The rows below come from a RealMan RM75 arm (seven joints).
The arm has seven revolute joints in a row. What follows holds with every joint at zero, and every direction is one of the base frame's.
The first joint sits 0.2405 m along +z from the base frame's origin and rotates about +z.
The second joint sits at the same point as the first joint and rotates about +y.
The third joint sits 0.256 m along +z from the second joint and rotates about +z.
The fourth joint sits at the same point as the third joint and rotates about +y.
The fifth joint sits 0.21 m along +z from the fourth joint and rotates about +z.
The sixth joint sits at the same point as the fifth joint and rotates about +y.
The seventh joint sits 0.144 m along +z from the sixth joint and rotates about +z.
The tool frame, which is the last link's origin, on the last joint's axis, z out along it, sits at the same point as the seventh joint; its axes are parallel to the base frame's.
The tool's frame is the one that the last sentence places.
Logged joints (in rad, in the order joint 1, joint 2, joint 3, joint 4, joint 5, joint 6, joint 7), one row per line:
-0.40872 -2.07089 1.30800 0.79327 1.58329 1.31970 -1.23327
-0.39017 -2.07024 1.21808 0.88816 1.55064 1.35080 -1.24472
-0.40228 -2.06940 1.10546 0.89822 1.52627 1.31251 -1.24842
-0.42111 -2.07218 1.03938 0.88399 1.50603 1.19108 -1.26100
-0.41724 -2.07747 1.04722 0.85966 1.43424 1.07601 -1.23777
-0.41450 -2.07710 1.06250 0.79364 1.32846 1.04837 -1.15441
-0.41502 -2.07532 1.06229 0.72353 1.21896 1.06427 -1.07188
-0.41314 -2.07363 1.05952 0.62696 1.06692 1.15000 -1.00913
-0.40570 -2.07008 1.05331 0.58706 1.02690 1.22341 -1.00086
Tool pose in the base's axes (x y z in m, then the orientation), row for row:
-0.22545 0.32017 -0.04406 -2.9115 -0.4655 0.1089
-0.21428 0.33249 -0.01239 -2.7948 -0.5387 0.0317
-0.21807 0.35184 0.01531 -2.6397 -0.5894 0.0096
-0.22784 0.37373 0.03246 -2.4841 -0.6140 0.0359
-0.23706 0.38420 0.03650 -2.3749 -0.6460 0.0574
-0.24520 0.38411 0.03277 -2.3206 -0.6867 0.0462
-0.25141 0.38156 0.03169 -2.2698 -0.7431 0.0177
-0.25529 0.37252 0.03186 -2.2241 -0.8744 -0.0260
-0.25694 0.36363 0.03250 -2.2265 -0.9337 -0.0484
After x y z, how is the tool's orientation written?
As angles about the fixed x, y, z axes (roll, pitch, yaw), in radians.
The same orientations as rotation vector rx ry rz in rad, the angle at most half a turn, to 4 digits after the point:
-2.8097 -0.2304 -0.6493
-2.6947 -0.1731 -0.7370
-2.5372 -0.2097 -0.7673
-2.3746 -0.3000 -0.7397
-2.2542 -0.3705 -0.7313
-2.1933 -0.3934 -0.7648
-2.1369 -0.4074 -0.8251
-2.0645 -0.4484 -0.9752
-2.0530 -0.4571 -1.0529

